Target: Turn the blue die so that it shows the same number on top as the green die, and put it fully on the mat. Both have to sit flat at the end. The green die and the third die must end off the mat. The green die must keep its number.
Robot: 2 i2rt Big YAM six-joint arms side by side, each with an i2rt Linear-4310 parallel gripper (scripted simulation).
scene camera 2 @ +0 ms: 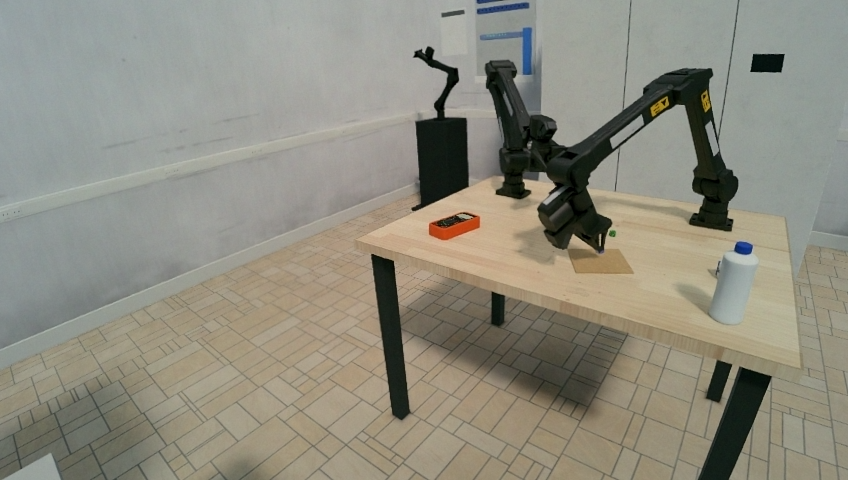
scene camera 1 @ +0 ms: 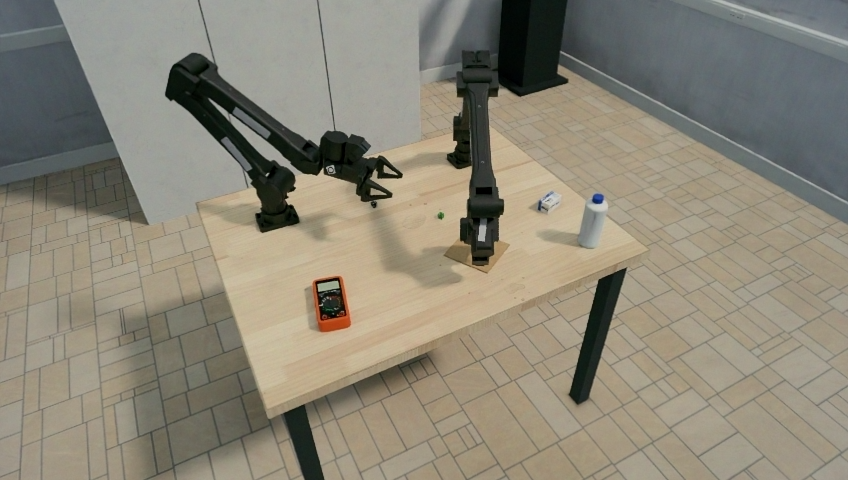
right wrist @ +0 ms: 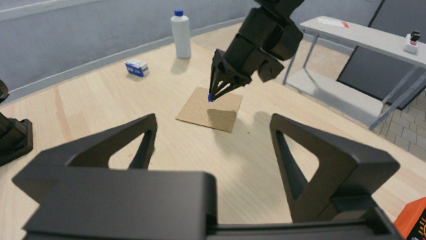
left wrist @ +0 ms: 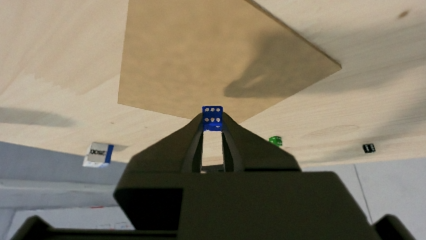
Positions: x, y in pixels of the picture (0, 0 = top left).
brown mat: scene camera 2; scene camera 1 460, 252; right wrist; left wrist 171, 64
same spot on brown mat: [scene camera 2: 585, 260] = [right wrist: 224, 107]
